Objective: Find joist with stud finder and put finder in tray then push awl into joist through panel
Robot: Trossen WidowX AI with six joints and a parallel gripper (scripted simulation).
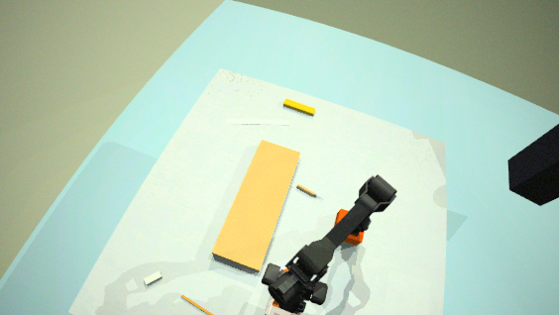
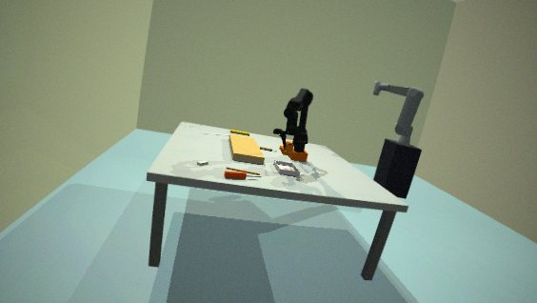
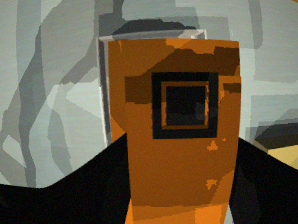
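Now: the tray 11 cm below my gripper tip, 1 cm to the right of it and 1 cm behind it. From my gripper tip the other things lie so: long orange stick 22 cm ahead, 17 cm to the left, 12 cm below; then stud finder 2 cm above, 1 cm to the left; then short pencil-like stick 41 cm to the right, 12 cm below, 6 cm ahead.
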